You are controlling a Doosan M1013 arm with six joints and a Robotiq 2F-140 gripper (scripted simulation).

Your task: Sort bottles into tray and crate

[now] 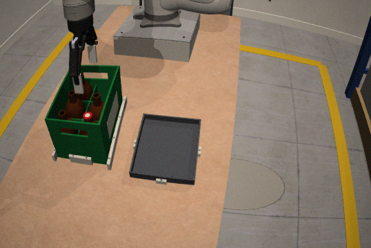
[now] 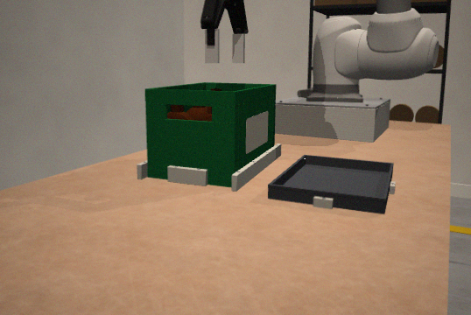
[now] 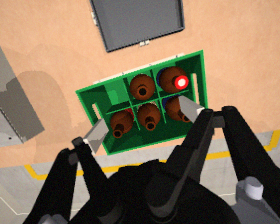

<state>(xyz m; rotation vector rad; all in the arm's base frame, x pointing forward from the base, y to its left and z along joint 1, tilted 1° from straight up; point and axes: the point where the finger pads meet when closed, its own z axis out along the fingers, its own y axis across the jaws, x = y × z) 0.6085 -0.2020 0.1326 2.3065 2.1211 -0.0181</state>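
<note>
Right now the bottle is 150 mm below my hand, 100 mm ahead of it and 10 mm to the left of it. The rest, counted from my hand: crate: 150 mm below, 20 mm to the right, 10 mm ahead; then dark grey tray: 240 mm to the left, 220 mm below, 80 mm ahead.
</note>
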